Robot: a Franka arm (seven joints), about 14 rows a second.
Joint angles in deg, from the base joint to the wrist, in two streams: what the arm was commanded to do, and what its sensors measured. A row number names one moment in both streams.
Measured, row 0:
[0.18 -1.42 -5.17 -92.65 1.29 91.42 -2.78]
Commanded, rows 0 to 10:
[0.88 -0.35 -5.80 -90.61 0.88 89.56 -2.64]
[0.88 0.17 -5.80 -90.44 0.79 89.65 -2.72]
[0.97 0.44 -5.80 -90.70 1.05 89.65 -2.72]
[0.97 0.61 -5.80 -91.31 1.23 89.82 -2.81]
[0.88 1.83 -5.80 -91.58 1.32 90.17 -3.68]
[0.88 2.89 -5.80 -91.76 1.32 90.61 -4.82]
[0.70 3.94 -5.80 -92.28 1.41 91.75 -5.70]
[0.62 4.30 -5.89 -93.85 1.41 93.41 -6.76]
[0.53 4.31 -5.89 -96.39 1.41 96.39 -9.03]
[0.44 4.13 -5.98 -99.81 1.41 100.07 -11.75]
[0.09 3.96 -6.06 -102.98 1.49 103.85 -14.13]
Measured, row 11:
[0.18 5.15 -5.39 -97.24 1.30 98.46 -9.60]
